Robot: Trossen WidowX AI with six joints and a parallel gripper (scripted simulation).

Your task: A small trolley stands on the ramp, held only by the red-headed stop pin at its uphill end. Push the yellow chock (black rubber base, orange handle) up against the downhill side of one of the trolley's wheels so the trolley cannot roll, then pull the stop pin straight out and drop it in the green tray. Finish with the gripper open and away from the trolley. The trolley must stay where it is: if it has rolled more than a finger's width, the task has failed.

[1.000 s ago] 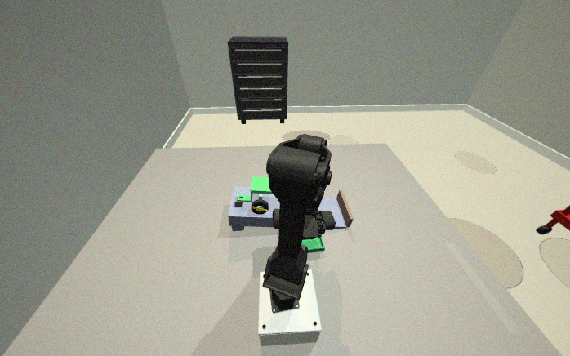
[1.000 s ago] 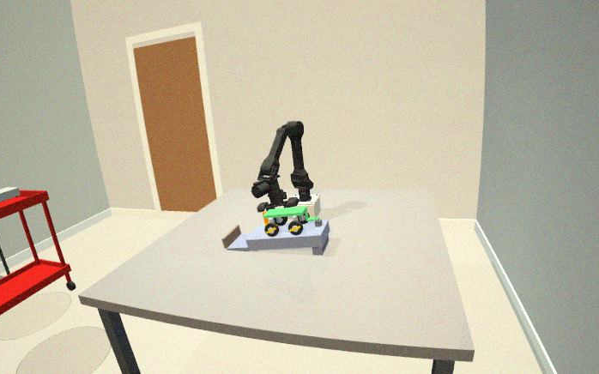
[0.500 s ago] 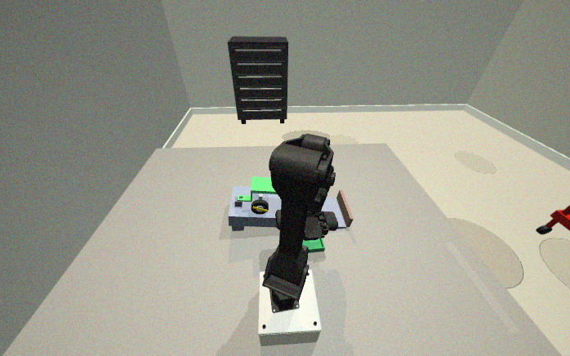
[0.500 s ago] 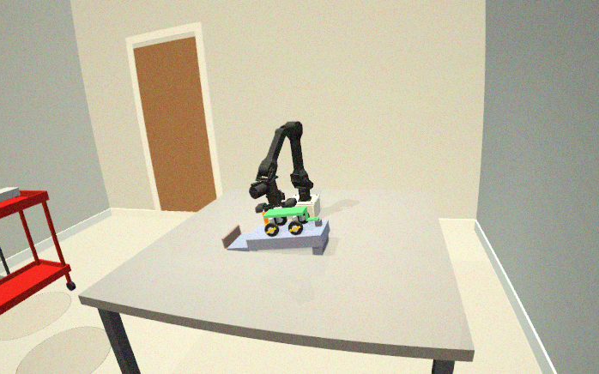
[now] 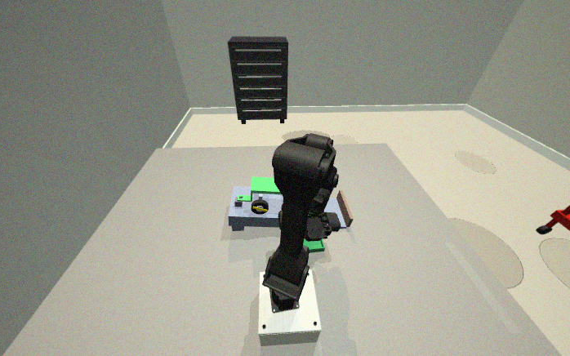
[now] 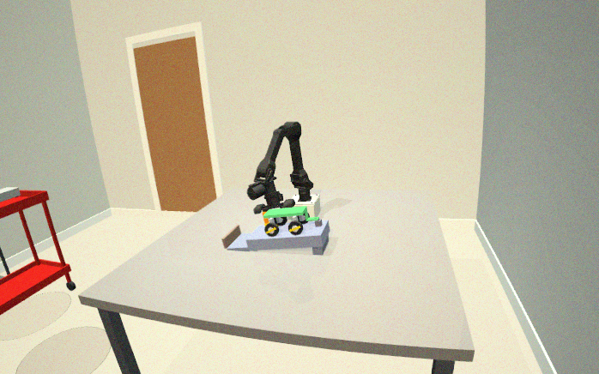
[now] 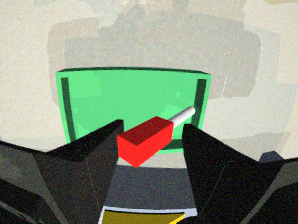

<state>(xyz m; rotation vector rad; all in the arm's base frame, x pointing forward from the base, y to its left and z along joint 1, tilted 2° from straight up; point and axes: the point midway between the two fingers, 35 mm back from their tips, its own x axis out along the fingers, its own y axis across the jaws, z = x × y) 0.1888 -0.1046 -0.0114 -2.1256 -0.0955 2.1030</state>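
Right now the green tray is 10 mm to the right of my gripper tip and 50 mm below it. The rest, counted from my gripper tip: yellow chock 70 mm ahead, 20 mm to the right, 40 mm above; then grey-blue ramp 140 mm ahead, 70 mm to the left, 10 mm above; then red-headed stop pin 10 mm to the left, 10 mm below.
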